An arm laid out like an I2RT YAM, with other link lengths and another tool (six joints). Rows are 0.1 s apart.
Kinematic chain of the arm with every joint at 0, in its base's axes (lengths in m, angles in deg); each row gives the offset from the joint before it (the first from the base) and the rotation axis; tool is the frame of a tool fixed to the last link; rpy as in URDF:
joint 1: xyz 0 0 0.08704 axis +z
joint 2: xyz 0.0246 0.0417 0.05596 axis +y
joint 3: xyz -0.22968 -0.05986 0 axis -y
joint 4: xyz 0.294 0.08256 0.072 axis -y
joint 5: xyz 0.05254 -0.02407 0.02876 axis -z
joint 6: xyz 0.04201 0 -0.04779 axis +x
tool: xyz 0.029 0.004 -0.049 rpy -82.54 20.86 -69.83
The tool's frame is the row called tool.
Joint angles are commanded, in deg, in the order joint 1, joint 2, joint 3, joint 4, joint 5, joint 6. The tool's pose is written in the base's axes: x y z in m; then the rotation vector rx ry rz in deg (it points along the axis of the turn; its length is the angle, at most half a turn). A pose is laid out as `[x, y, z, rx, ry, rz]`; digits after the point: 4 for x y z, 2 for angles.
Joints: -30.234 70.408 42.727 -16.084 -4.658 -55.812
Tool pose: [0.2616, -0.1433, 0.1631, -115.75, 93.20, -40.75]
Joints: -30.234 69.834 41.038 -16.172 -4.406 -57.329
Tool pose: [0.2562, -0.1415, 0.1562, -117.77, 93.06, -39.53]
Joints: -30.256 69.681 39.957 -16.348 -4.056 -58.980
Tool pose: [0.2525, -0.1409, 0.1512, -119.92, 92.86, -38.46]
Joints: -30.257 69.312 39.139 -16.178 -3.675 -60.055
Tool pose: [0.2500, -0.1406, 0.1488, -121.27, 92.63, -38.37]
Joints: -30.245 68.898 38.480 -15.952 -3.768 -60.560
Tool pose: [0.2485, -0.1399, 0.1471, -121.83, 92.18, -38.34]
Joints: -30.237 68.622 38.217 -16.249 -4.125 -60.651
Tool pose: [0.2475, -0.1387, 0.1464, -121.91, 91.89, -37.81]
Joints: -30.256 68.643 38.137 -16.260 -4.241 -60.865
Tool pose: [0.2474, -0.1387, 0.1459, -122.13, 91.69, -37.64]
